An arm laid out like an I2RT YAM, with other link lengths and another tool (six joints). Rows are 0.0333 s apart.
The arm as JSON. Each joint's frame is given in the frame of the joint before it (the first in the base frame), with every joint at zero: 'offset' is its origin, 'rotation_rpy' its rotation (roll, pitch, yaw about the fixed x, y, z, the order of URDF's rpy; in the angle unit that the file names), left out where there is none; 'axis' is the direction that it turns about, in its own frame. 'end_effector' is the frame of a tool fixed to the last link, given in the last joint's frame.
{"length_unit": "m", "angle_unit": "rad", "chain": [
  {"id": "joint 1", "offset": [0.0, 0.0, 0.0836], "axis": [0.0, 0.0, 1.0]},
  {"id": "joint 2", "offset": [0.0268, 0.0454, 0.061], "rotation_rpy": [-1.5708, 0.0, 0.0], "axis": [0.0, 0.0, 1.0]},
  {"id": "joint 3", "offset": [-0.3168, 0.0, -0.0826], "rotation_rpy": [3.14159, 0.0, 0.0], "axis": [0.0, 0.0, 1.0]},
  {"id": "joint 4", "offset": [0.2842, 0.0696, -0.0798], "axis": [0.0, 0.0, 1.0]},
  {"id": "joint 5", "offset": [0.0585, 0.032, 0.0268], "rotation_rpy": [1.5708, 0.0, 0.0], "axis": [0.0, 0.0, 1.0]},
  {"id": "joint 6", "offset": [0.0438, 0.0, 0.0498], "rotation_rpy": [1.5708, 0.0, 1.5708], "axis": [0.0, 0.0, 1.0]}
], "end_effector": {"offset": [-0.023, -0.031, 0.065], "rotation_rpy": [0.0, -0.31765, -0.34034]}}
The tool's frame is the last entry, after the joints.
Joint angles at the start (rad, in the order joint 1, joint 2, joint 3, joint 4, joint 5, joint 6):
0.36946 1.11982 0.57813 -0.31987 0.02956 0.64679
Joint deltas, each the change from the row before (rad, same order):
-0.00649 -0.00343 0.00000 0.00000 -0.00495 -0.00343
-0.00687 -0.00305 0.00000 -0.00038 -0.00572 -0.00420
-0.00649 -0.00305 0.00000 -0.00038 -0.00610 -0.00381
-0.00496 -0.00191 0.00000 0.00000 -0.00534 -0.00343
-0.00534 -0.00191 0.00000 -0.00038 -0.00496 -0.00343
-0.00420 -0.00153 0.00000 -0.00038 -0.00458 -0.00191
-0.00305 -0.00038 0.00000 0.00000 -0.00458 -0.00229
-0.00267 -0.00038 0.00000 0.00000 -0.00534 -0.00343
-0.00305 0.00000 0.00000 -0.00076 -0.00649 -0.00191
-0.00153 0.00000 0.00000 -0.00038 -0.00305 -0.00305
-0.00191 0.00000 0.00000 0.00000 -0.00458 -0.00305
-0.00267 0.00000 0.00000 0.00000 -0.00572 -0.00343
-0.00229 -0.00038 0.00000 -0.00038 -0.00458 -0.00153
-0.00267 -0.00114 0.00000 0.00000 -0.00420 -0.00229
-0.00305 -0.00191 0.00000 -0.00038 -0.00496 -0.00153
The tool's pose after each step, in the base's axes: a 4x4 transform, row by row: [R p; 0 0 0 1], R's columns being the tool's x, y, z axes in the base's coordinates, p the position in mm. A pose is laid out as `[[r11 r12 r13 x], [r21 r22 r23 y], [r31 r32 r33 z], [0 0 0 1]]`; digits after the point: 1 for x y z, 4 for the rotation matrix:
[[0.3013 -0.7765 0.5534 268.9], [-0.8634 0.0242 0.5040 116.0], [-0.4047 -0.6296 -0.6632 230.4], [0 0 0 1]]
[[0.3021 -0.7754 0.5546 269.1], [-0.8624 0.0256 0.5056 114.7], [-0.4062 -0.6310 -0.6609 231.1], [0 0 0 1]]
[[0.3031 -0.7743 0.5555 269.3], [-0.8611 0.0272 0.5077 113.6], [-0.4082 -0.6323 -0.6585 231.9], [0 0 0 1]]
[[0.3046 -0.7736 0.5557 269.5], [-0.8598 0.0277 0.5098 112.9], [-0.4098 -0.6331 -0.6567 232.4], [0 0 0 1]]
[[0.3054 -0.7730 0.5561 269.7], [-0.8589 0.0285 0.5113 112.0], [-0.4111 -0.6338 -0.6552 232.8], [0 0 0 1]]
[[0.3058 -0.7728 0.5562 269.8], [-0.8578 0.0299 0.5131 111.4], [-0.4131 -0.6340 -0.6538 233.2], [0 0 0 1]]
[[0.3071 -0.7730 0.5551 269.9], [-0.8565 0.0298 0.5153 111.1], [-0.4148 -0.6337 -0.6529 233.3], [0 0 0 1]]
[[0.3100 -0.7732 0.5533 269.9], [-0.8547 0.0283 0.5183 111.1], [-0.4164 -0.6335 -0.6521 233.4], [0 0 0 1]]
[[0.3115 -0.7744 0.5507 269.9], [-0.8526 0.0282 0.5219 110.9], [-0.4197 -0.6320 -0.6515 233.3], [0 0 0 1]]
[[0.3137 -0.7748 0.5490 269.9], [-0.8516 0.0261 0.5235 110.9], [-0.4199 -0.6317 -0.6516 233.3], [0 0 0 1]]
[[0.3164 -0.7751 0.5469 269.9], [-0.8500 0.0244 0.5263 111.0], [-0.4212 -0.6314 -0.6511 233.3], [0 0 0 1]]
[[0.3193 -0.7755 0.5446 269.9], [-0.8480 0.0227 0.5295 111.0], [-0.4231 -0.6309 -0.6504 233.3], [0 0 0 1]]
[[0.3206 -0.7760 0.5432 269.9], [-0.8464 0.0227 0.5321 110.9], [-0.4253 -0.6303 -0.6495 233.4], [0 0 0 1]]
[[0.3224 -0.7756 0.5426 269.9], [-0.8450 0.0225 0.5343 110.6], [-0.4267 -0.6308 -0.6481 233.7], [0 0 0 1]]
[[0.3239 -0.7752 0.5423 269.8], [-0.8432 0.0234 0.5371 110.3], [-0.4290 -0.6312 -0.6461 234.2], [0 0 0 1]]

